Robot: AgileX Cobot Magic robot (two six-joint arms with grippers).
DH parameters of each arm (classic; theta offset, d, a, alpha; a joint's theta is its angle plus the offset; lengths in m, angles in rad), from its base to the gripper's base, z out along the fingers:
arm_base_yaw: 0 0.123 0 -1.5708
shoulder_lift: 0.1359 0 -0.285 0
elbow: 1.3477 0 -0.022 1.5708
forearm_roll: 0 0.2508 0 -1.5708
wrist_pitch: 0 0 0.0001 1.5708
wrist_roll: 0 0.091 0 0
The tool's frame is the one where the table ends.
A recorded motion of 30 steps. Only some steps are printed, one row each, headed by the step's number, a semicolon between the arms.
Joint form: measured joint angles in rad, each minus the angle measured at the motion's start. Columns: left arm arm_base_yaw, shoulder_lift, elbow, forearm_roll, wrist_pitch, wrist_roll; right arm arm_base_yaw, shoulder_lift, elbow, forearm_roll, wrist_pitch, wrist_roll.
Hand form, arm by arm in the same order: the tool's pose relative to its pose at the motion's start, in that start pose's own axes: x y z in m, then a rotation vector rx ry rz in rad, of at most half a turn. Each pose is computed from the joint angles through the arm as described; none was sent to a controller.
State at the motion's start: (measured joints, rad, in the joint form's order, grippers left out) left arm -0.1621 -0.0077 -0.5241 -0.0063 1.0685 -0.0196; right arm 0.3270 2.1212 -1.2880 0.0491 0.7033 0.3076
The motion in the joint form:
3: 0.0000 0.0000 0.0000 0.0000 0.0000 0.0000; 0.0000 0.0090 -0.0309 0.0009 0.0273 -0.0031
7: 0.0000 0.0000 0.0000 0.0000 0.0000 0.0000; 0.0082 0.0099 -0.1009 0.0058 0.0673 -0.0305
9: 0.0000 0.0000 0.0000 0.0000 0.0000 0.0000; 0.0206 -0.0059 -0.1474 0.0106 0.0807 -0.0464
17: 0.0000 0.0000 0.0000 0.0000 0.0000 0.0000; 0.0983 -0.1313 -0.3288 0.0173 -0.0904 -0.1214
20: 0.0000 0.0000 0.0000 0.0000 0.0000 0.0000; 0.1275 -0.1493 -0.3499 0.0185 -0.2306 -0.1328
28: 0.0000 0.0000 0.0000 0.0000 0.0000 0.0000; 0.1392 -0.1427 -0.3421 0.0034 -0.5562 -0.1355
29: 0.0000 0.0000 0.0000 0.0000 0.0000 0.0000; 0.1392 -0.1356 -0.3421 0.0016 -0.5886 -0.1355
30: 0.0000 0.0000 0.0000 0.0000 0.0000 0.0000; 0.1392 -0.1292 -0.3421 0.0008 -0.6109 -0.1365
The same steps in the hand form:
3: 0.0000 0.0000 0.0000 0.0000 0.0000 0.0000; -0.0047 0.0019 -0.0021 0.0003 0.0056 -0.0031
7: 0.0000 0.0000 0.0000 0.0000 0.0000 0.0000; -0.0168 0.0107 -0.0149 -0.0148 -0.0198 -0.0375
9: 0.0000 0.0000 0.0000 0.0000 0.0000 0.0000; -0.0249 0.0201 -0.0306 -0.0359 -0.0640 -0.0646
17: 0.0000 0.0000 0.0000 0.0000 0.0000 0.0000; -0.0563 0.0728 -0.1354 -0.2011 -0.5115 -0.2129
20: 0.0000 0.0000 0.0000 0.0000 0.0000 0.0000; -0.0613 0.0898 -0.1574 -0.2654 -0.6789 -0.2431
28: 0.0000 0.0000 0.0000 0.0000 0.0000 0.0000; -0.0759 0.1015 -0.1744 -0.3544 -0.9781 -0.2470
29: 0.0000 0.0000 0.0000 0.0000 0.0000 0.0000; -0.0779 0.1023 -0.1734 -0.3608 -1.0027 -0.2465
30: 0.0000 0.0000 0.0000 0.0000 0.0000 0.0000; -0.0794 0.1030 -0.1720 -0.3645 -1.0183 -0.2468

